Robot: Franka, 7 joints.
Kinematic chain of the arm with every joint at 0, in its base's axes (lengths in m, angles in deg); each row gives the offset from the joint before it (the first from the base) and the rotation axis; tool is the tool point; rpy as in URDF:
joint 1: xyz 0 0 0.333 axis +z
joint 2: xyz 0 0 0 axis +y
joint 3: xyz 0 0 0.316 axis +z
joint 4: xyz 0.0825 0 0 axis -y
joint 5: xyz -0.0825 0 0.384 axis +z
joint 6: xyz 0 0 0 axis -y
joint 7: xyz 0.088 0 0 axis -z
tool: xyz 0 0 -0.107 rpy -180 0 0
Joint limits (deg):
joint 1: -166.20..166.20
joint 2: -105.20..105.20
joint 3: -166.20..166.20
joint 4: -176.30..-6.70
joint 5: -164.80..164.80
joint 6: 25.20..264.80
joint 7: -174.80..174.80
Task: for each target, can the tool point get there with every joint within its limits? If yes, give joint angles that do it. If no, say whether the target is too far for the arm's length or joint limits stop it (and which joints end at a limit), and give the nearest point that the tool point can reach.
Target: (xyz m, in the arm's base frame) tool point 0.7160 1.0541 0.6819
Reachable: no: too far | nearest point 0.4649 0.6845 0.5596 | short by 0.463 m
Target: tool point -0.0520 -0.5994 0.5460
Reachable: yes | joints -113.29 16.66 34.64 -87.03 -66.37 68.69 -39.29
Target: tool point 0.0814 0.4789 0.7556
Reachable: yes | joints 122.29 3.06 -59.55 -75.29 -113.40 228.71 135.96
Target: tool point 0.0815 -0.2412 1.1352
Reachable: yes | joints 71.86 -11.28 -99.76 -28.26 10.07 183.58 31.28
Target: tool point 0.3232 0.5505 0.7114
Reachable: yes | joints 117.14 72.61 -114.76 -86.27 -129.17 135.57 -138.24
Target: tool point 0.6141 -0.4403 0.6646
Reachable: yes | joints 117.28 -44.74 -126.08 -60.04 -3.24 180.38 -87.83
